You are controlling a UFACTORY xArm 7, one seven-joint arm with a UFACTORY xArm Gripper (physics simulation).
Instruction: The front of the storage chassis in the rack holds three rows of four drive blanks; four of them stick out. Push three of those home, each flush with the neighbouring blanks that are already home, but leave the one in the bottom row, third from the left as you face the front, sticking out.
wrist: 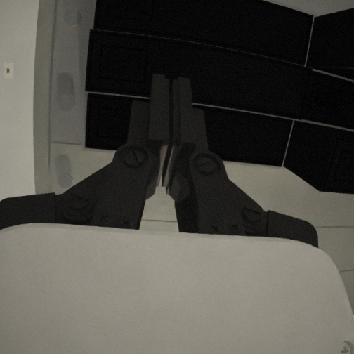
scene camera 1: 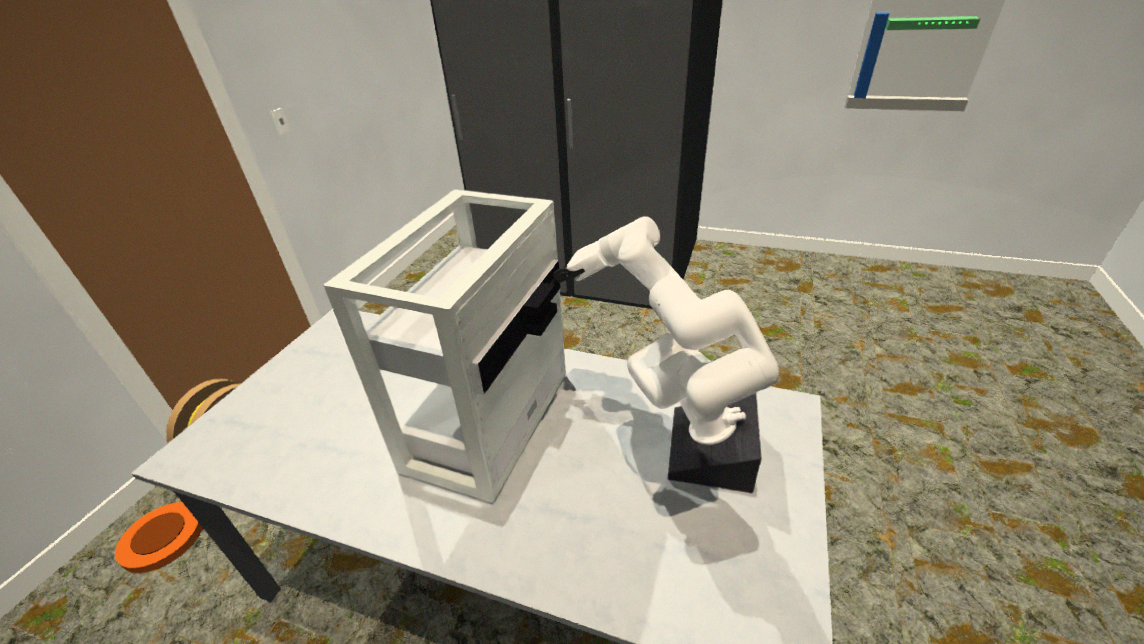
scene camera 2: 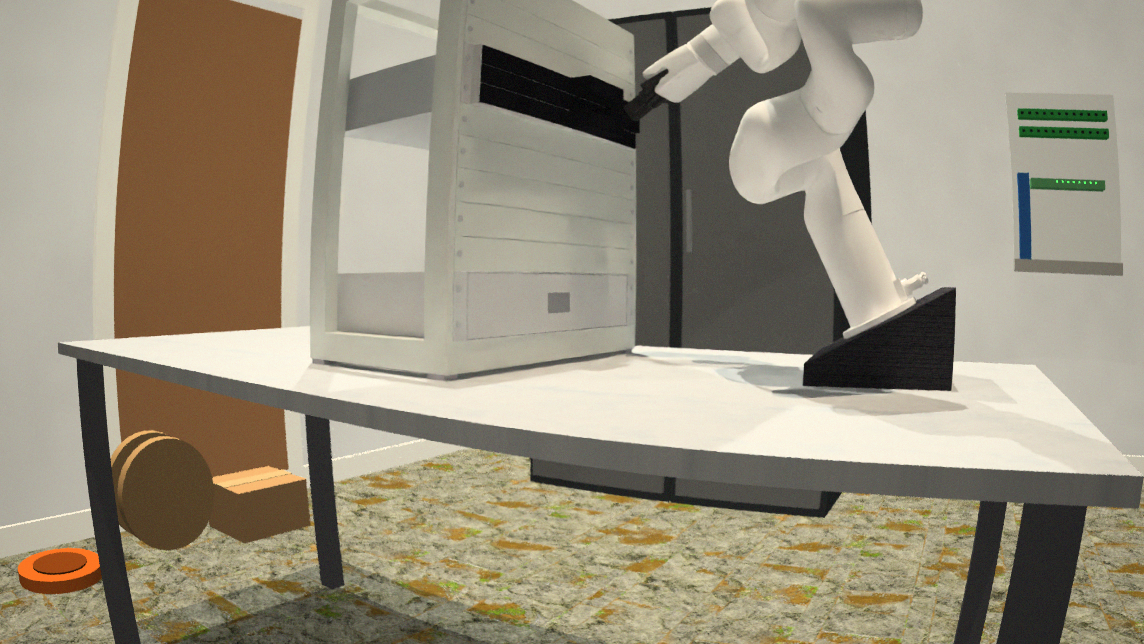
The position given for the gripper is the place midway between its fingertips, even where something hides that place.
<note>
In view: the gripper [scene camera 2: 629,114] and a pale rack [scene camera 2: 532,159].
The pale rack shows as well in the wrist view [wrist: 268,85] and in scene camera 1 [scene camera 1: 486,325]. The gripper also shows in the wrist view [wrist: 165,100] and in scene camera 1 [scene camera 1: 556,277].
</note>
